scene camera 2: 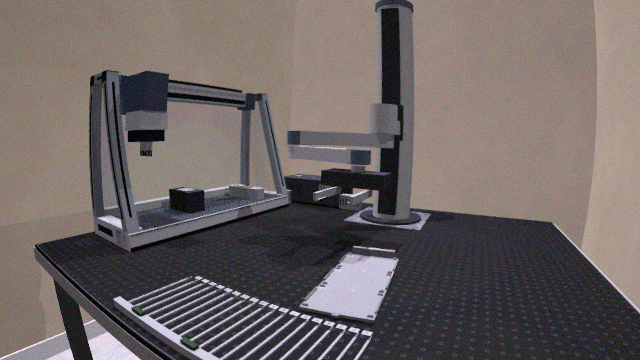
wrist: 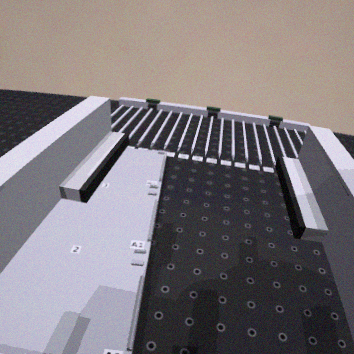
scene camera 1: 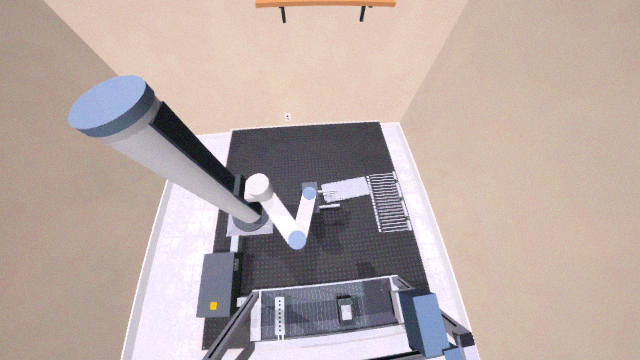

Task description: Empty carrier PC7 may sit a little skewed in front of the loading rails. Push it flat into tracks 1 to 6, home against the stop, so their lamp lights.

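Frame: origin at the arm's base, x back, y right, z up, level; centimetres.
Seen in the pictures: gripper, between the fingertips: (scene camera 2: 332,199) (wrist: 203,131) (scene camera 1: 338,197); arm's base, origin of its link: (scene camera 2: 390,220) (scene camera 1: 251,212).
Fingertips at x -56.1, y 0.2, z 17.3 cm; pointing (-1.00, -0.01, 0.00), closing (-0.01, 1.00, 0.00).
Note:
Offsets run from my fingertips to a thing's top centre. "pt": to the spot under its first point.
The white flat carrier PC7 {dx -8.6, dy -10.8, dz -13.1 cm} (scene camera 1: 350,188) (scene camera 2: 355,285) (wrist: 100,235) lies on the dark table in front of the loading rails (scene camera 1: 374,205) (scene camera 2: 160,327) (wrist: 185,109). Its far end is at the numbered rail mouths on one side of the row; it looks slightly skewed to the slats. A raised strip stands at its arm-side end. My gripper (scene camera 1: 337,199) (scene camera 2: 330,199) (wrist: 203,131) is shut to its commanded width, its two fingers apart with nothing between them. It hangs above the table at the carrier's arm-side end, offset sideways, with one finger over the carrier in the wrist view. No lit lamp can be made out.
A gantry machine (scene camera 2: 200,222) stands on the table; its deck holds a black box {pt dx +3.4, dy +56.4, dz -4.1 cm} (scene camera 1: 345,310) (scene camera 2: 186,200) and a white perforated block {pt dx +35.2, dy +56.3, dz -6.7 cm} (scene camera 1: 280,315). A grey box {pt dx +67.9, dy +38.4, dz -4.6 cm} (scene camera 1: 216,280) with a yellow square stands near the arm column (scene camera 2: 397,165). Green pieces sit on the rails' stop bar.

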